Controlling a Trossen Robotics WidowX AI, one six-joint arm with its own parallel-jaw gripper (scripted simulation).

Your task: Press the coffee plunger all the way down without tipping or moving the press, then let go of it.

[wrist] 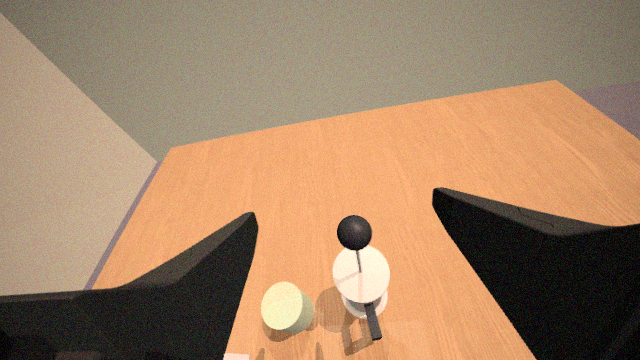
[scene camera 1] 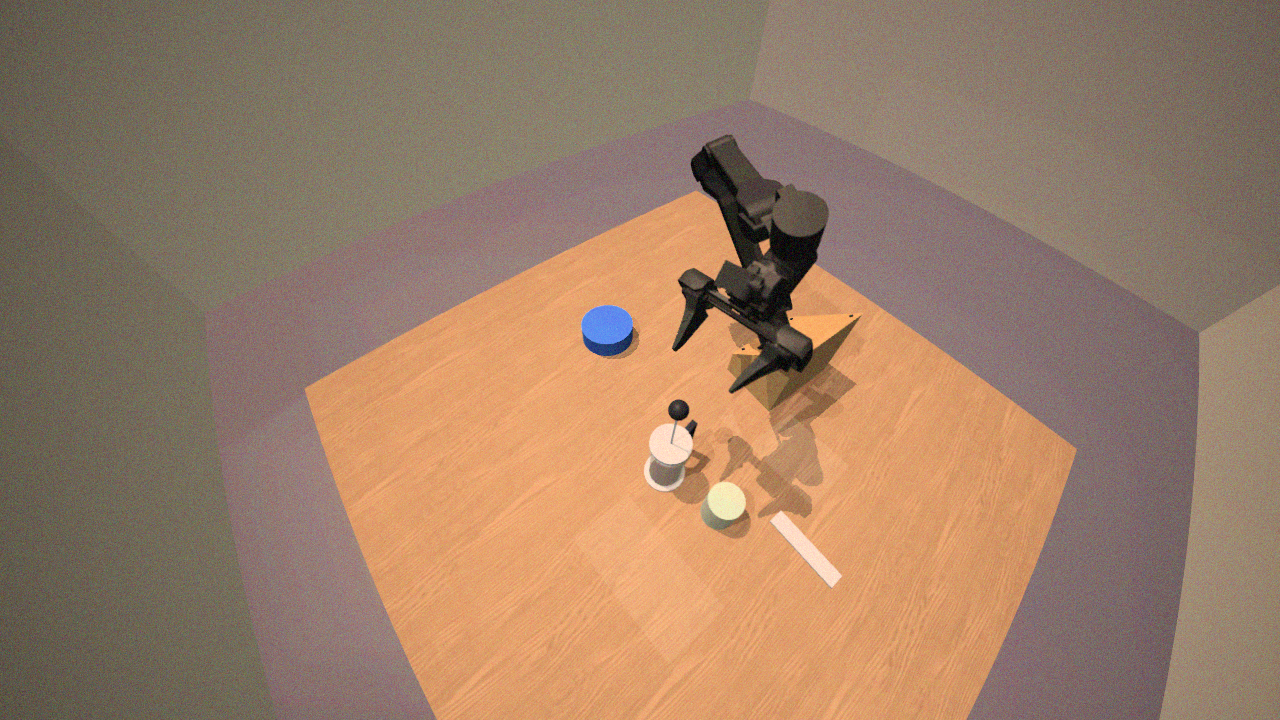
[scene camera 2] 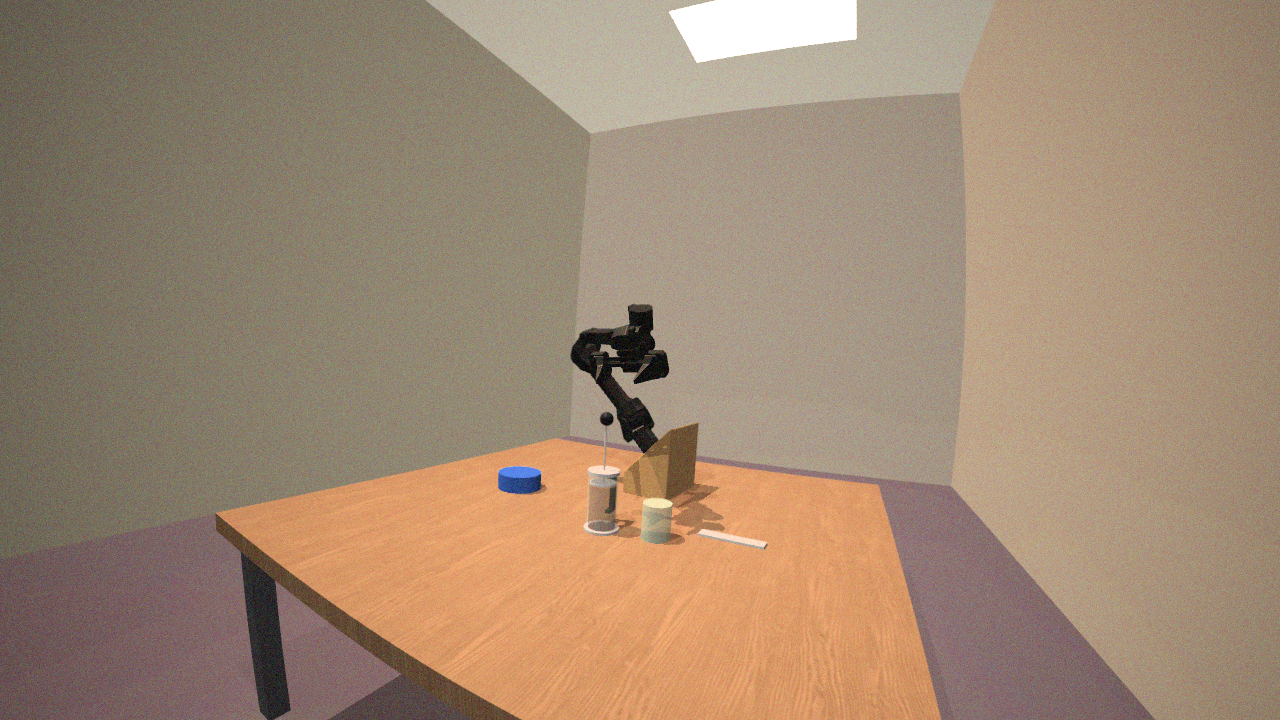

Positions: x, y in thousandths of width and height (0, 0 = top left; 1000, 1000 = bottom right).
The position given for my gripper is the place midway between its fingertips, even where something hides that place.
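Note:
You've got my gripper (scene camera 1: 547, 515) sitting open with nothing in it, and it's there in the wrist view (wrist: 537, 579) and in scene camera 2 (scene camera 2: 481, 531) too. There's a coffee press (scene camera 1: 524, 619), which you'd also find in the wrist view (wrist: 565, 760) and in scene camera 2 (scene camera 2: 471, 688). And I can see a white flat strip (scene camera 1: 618, 740) as well.

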